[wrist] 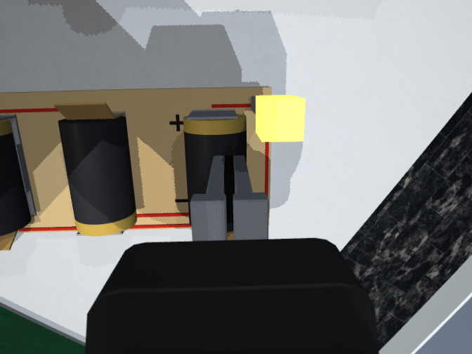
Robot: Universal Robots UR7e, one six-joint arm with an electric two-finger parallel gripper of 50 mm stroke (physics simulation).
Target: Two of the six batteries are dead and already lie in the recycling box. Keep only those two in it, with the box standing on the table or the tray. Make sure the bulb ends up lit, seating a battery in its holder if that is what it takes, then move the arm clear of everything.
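Observation:
The bulb (pixel 280 118), a cube at the board's right end, is bright yellow and lit. A black battery with a gold band (pixel 215 147) lies in the right holder, its gold end at the contact by the plus mark. My gripper (pixel 229 175) is shut and empty, its fingertips over this battery and hiding part of it. A second battery (pixel 100 170) lies to the left with its gold end toward the arm. A third battery (pixel 11 175) is cut off at the left edge. The recycling box does not show in this view.
The tan board (pixel 155 105) carries the holders, with red lines along it. Metal contacts stand at the battery ends. A pale surface (pixel 350 65) lies around the board. A dark marbled area (pixel 425 210) is at the right and a green one (pixel 30 332) at the lower left.

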